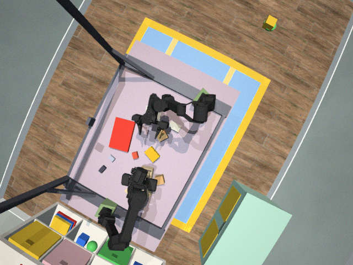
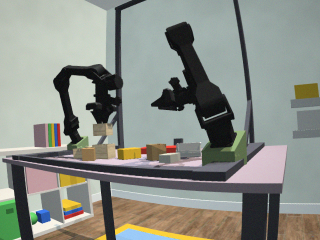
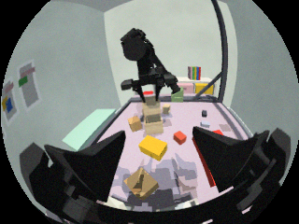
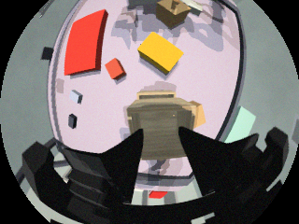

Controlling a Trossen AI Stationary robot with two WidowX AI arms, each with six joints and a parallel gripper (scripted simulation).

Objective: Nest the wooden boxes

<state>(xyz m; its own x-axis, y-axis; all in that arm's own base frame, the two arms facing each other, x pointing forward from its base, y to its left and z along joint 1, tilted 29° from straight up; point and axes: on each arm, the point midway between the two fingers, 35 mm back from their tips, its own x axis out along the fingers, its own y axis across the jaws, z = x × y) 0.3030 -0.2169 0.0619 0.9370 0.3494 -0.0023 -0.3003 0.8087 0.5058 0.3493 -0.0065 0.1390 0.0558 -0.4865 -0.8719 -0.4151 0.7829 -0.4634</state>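
The tan box is 14 cm below my right hand, 9 cm ahead of it and 3 cm to the left of it. The rest, counted from my right hand: pale block 34 cm to the left, 16 cm below, 6 cm behind; flat red slab 28 cm behind, 16 cm below, 8 cm to the left; red cube 15 cm below, 13 cm behind, 4 cm to the left.
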